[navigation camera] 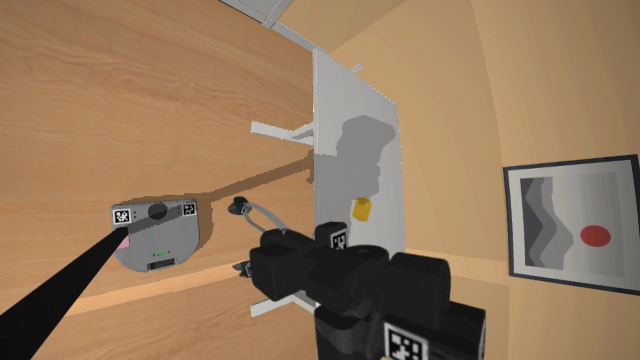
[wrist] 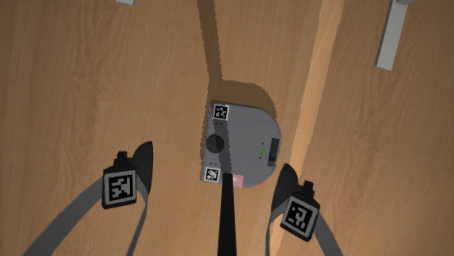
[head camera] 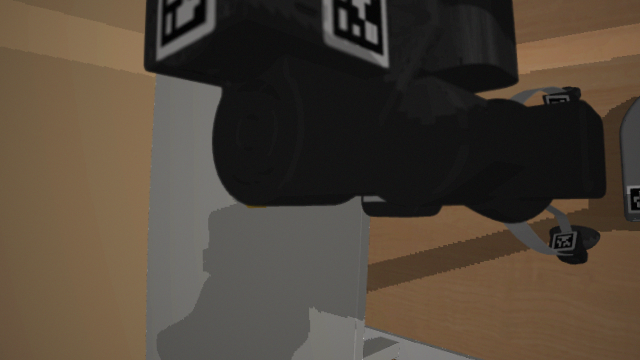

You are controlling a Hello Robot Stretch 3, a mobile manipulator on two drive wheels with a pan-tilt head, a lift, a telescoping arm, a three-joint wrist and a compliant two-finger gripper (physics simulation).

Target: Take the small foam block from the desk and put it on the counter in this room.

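Seen in the pictures: gripper, between the fingertips: (navigation camera: pixel 237 235); robot's base, origin of its link: (navigation camera: pixel 157 210).
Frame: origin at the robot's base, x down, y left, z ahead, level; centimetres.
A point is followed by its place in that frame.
Note:
The small foam block (navigation camera: pixel 362 209) @[y -68.8, x -76.5, z -5.4 cm] is yellow and lies on the grey desk (head camera: pixel 172 210) @[y -109.9, x -72.1, z -0.4 cm] (navigation camera: pixel 332 95) @[y -61.0, x -72.0, z 44.9 cm]. In the head view, a thin yellow sliver of the block (head camera: pixel 256 206) @[y -71.5, x -74.6, z -0.7 cm] shows below the dark wrist, which hides the rest. My gripper (head camera: pixel 572 169) @[y -12.6, x -86.5, z -2.2 cm] (navigation camera: pixel 241 237) @[y -12.6, x -86.5, z -2.2 cm] (wrist: pixel 215 170) @[y -12.6, x -86.5, z -2.2 cm] is open and empty. Its fingers stand wide apart over the wooden floor, beside the desk's long edge and pointing away from the desk toward my base. The wrist body partly overhangs the desk near the block. The counter does not show in these views.
My grey base (head camera: pixel 631 165) @[y -14.8, x -16.0, z -7.6 cm] (navigation camera: pixel 160 235) @[y -0.3, x -16.0, z -10.6 cm] (wrist: pixel 245 145) stands on the floor beyond the fingers, with the black mast (navigation camera: pixel 65 295) @[y 11.6, x -85.3, z -6.1 cm] (wrist: pixel 227 220) rising from it. White desk legs (navigation camera: pixel 270 131) (wrist: pixel 392 40) stick out over the floor. A wall with a framed picture (navigation camera: pixel 595 236) @[y -124.6, x -156.0, z -24.8 cm] runs behind the desk.

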